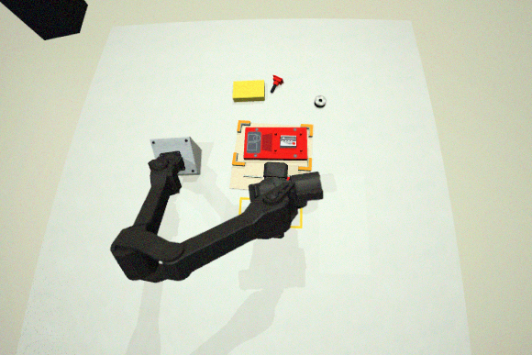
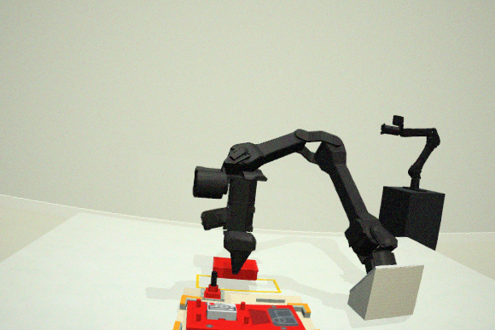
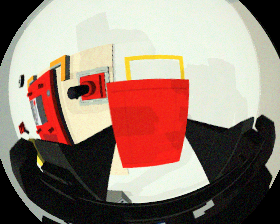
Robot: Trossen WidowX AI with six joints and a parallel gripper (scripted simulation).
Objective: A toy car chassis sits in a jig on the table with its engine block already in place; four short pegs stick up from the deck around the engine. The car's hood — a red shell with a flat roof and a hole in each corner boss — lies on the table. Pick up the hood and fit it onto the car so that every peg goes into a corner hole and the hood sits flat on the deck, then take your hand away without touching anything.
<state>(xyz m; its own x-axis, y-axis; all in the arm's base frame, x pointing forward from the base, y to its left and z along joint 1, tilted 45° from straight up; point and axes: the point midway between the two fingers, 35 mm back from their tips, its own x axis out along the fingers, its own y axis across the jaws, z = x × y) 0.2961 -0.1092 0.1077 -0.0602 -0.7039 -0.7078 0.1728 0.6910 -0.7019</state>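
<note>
My gripper tip is 6 cm short of the grey engine block, 19 cm to the right of it and 2 cm above it. Also, from my gripper tip: hood (right at my gripper tip); then cream jig (2 cm ahead, 17 cm to the left, 4 cm below); then white wheel (19 cm ahead, 33 cm to the left, 4 cm below).
</note>
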